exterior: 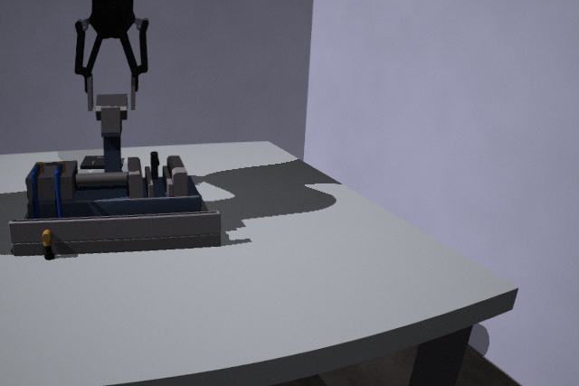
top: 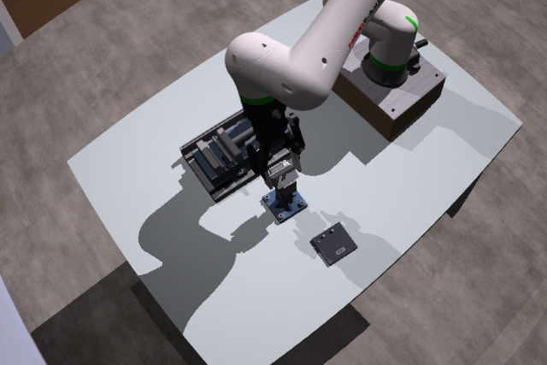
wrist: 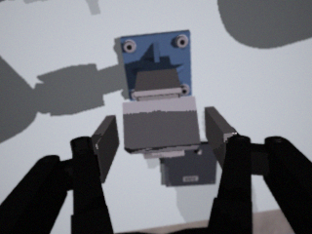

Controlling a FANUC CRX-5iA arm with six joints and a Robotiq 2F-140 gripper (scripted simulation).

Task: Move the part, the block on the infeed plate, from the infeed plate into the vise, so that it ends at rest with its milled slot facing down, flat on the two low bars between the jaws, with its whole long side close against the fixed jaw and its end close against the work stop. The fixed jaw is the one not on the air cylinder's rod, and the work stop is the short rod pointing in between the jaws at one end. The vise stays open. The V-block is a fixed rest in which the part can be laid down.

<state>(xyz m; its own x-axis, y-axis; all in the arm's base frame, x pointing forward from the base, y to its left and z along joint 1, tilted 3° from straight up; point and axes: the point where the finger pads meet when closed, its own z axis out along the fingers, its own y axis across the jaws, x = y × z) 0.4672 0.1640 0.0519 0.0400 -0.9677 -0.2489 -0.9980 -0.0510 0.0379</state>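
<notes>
Right now my hand is 1 cm to the right of the part and 3 cm above it. The rest, counted from my hand: cylinder rod 1 cm ahead, 20 cm to the right, 10 cm below; blue work stop 9 cm ahead, 12 cm to the right, 12 cm below; black work stop 9 cm ahead, 15 cm to the right, 9 cm below.
</notes>
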